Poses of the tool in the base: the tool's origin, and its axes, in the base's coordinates. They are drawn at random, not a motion.
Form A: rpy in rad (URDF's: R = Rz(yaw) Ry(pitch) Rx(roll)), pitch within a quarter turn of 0, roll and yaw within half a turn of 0; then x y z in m.
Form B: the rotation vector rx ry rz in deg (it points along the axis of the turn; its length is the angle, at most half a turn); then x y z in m. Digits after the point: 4 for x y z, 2 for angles.
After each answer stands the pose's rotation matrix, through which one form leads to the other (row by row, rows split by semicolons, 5 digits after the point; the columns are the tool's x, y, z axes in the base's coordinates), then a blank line. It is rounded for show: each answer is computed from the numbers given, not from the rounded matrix.
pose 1, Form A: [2.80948 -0.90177 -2.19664 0.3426 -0.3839 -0.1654]
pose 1, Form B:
[48.14 -116.60 8.94 0.3426 -0.3839 -0.1654]
-0.36331 -0.61637 -0.69864; -0.50267 0.76105 -0.41002; 0.78443 0.20222 -0.58633

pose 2, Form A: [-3.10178 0.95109 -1.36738 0.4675 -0.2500 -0.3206]
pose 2, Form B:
[-103.78 86.34 52.20 0.4675 -0.2500 -0.3206]
0.11733 -0.98515 -0.12534; -0.56882 -0.17012 0.80467; -0.81405 -0.02312 -0.58034

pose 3, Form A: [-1.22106 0.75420 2.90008 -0.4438 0.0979 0.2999]
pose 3, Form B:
[60.97 82.61 -131.03 -0.4438 0.0979 0.2999]
-0.70767 0.54263 -0.45250; 0.17431 -0.48655 -0.85608; -0.68471 -0.68470 0.24973

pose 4, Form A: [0.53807 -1.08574 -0.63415 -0.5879 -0.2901 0.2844]
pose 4, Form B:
[7.42 -66.22 -15.44 -0.5879 -0.2901 0.2844]
0.37561 0.14355 -0.91559; -0.27625 0.96036 0.03724; 0.88465 0.23895 0.40038

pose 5, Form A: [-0.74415 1.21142 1.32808 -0.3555 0.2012 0.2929]
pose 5, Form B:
[-78.75 32.70 88.94 -0.3555 0.2012 0.2929]
0.08453 -0.86649 -0.49198; 0.34138 -0.43868 0.83127; -0.93612 -0.23822 0.25873

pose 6, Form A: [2.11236 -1.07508 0.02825 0.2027 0.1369 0.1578]
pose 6, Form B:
[108.06 -34.73 64.97 0.2027 0.1369 0.1578]
0.47547 -0.73890 0.47745; 0.01344 -0.53656 -0.84375; 0.87963 0.40760 -0.24519

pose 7, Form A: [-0.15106 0.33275 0.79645 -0.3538 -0.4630 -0.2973]
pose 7, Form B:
[-15.72 14.62 46.56 -0.3538 -0.4630 -0.2973]
0.66089 -0.74111 0.11822; 0.67567 0.65615 0.33608; -0.32664 -0.14223 0.93438

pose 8, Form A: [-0.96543 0.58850 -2.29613 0.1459 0.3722 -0.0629]
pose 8, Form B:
[7.30 71.66 -100.76 0.1459 0.3722 -0.0629]
-0.55179 0.72863 0.40574; -0.62240 -0.03594 -0.78187; -0.55511 -0.68396 0.47333

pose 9, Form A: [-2.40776 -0.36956 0.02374 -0.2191 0.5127 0.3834]
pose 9, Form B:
[-135.75 -11.37 -24.77 -0.2191 0.5127 0.3834]
0.93222 0.25947 0.25226; 0.02214 -0.73666 0.67590; 0.36121 -0.62451 -0.69248

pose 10, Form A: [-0.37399 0.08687 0.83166 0.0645 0.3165 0.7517]
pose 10, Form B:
[-22.23 -4.28 47.98 0.0645 0.3165 0.7517]
0.67111 -0.70932 -0.21559; 0.73626 0.60366 0.30579; -0.08676 -0.36395 0.92737

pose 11, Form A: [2.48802 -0.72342 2.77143 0.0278 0.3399 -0.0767]
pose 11, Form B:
[-42.32 -130.93 -54.97 0.0278 0.3399 -0.0767]
-0.69878 0.66244 -0.26998; 0.27116 0.59454 0.75697; 0.66195 0.45574 -0.59508

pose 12, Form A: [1.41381 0.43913 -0.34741 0.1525 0.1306 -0.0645]
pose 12, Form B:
[83.13 6.82 -34.07 0.1525 0.1306 -0.0645]
0.85105 0.44807 -0.27378; -0.30816 0.00403 -0.95133; -0.42515 0.89399 0.14151

